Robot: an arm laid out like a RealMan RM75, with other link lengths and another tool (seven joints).
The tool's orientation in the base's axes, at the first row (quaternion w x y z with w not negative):
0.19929, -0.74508, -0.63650, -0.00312
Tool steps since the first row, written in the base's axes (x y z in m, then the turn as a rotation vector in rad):
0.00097, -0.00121, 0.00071, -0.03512, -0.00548, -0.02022
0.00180, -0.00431, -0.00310, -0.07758, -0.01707, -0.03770
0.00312, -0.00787, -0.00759, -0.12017, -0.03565, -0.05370
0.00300, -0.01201, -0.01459, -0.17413, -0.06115, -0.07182
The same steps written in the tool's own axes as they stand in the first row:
-0.00078, 0.00085, -0.00126, -0.01708, -0.02683, 0.02571
-0.00454, 0.00309, 0.00111, -0.04063, -0.06075, 0.04889
-0.00882, 0.00606, 0.00384, -0.07044, -0.09446, 0.06863
-0.01458, 0.00845, 0.00907, -0.10951, -0.13759, 0.09108

